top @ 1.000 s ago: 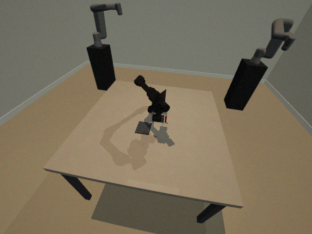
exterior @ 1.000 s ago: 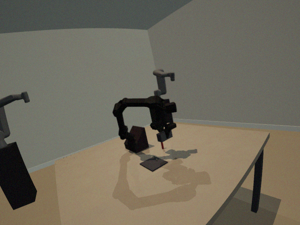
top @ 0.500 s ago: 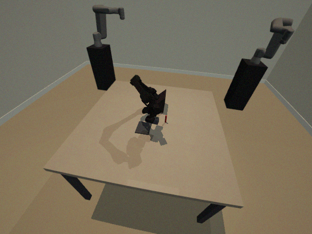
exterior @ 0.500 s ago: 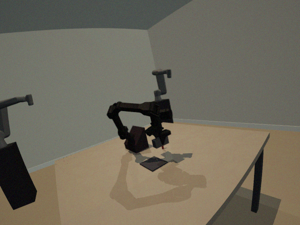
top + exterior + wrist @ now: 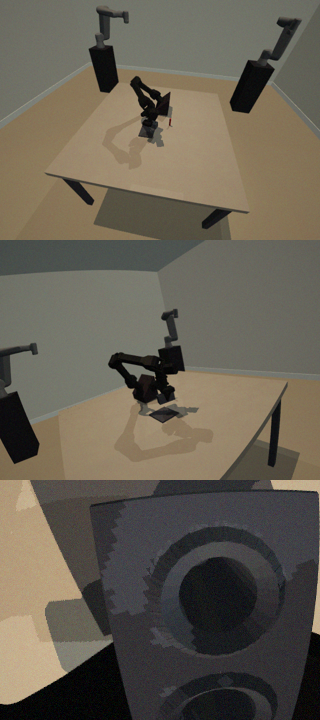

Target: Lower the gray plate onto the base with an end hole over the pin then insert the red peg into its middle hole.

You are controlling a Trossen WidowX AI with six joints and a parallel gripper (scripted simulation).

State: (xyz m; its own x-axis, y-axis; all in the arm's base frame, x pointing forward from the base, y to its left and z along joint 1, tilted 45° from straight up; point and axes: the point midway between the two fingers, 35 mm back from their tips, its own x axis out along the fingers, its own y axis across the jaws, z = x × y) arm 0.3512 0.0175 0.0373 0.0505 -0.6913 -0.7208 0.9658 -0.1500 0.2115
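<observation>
The dark square base lies 7 cm below my gripper tip and 2 cm to the right of it. From my gripper tip the other things lie so: red peg 14 cm to the left, 12 cm behind, 4 cm below; then gray plate 3 cm above.
</observation>
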